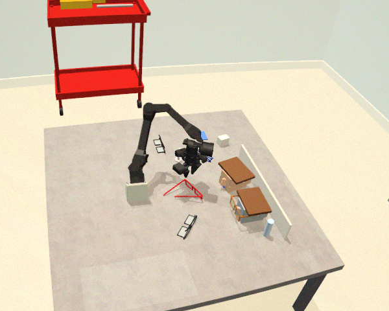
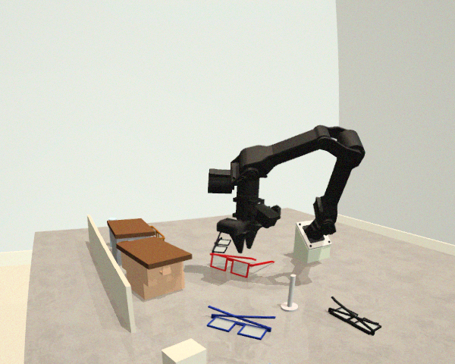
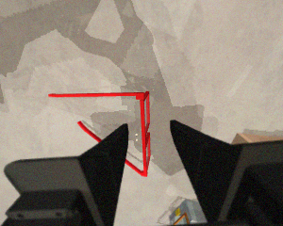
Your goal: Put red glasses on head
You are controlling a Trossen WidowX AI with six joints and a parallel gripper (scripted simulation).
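My gripper tip is now 21 cm to the right of the white post and 5 cm above it. Also, from my gripper tip: skin-coloured display head 22 cm ahead, 3 cm to the right, 2 cm below; then cream cube 30 cm ahead, 32 cm to the left, 5 cm below; then cream board 37 cm ahead, 13 cm to the right, 2 cm below.
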